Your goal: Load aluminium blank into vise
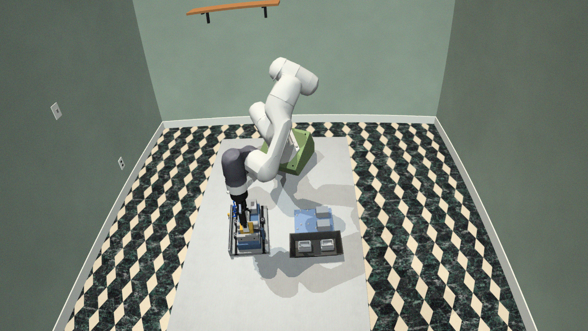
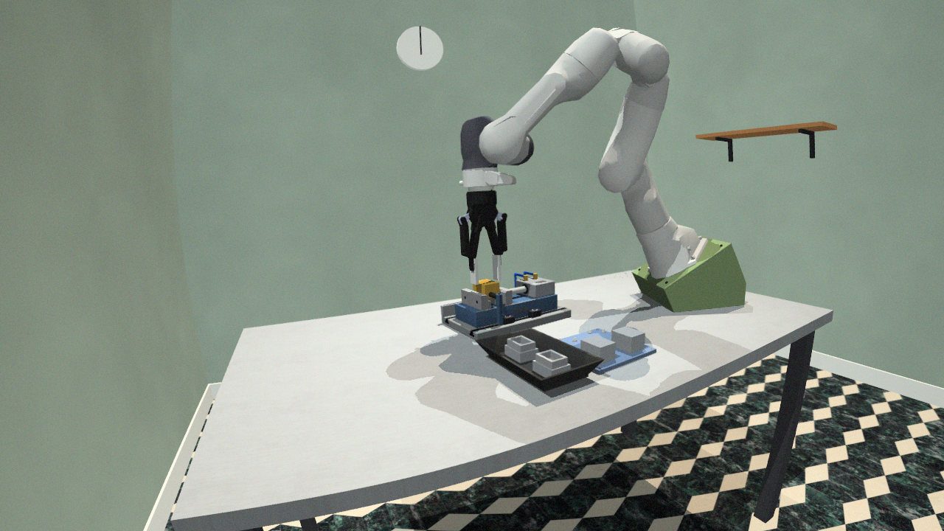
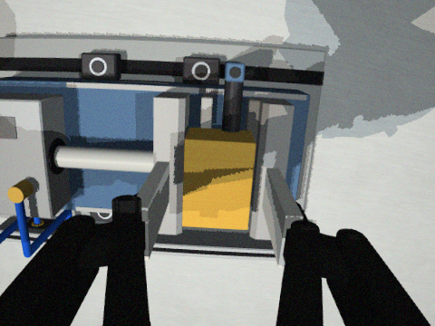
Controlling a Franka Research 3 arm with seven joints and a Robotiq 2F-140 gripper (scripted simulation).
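The brass blank is 5 cm below my hand. Also, from my hand: hose block (16 cm behind, 1 cm to the left, 7 cm below); white rod (8 cm behind, 7 cm below); vise (6 cm behind, 11 cm below).
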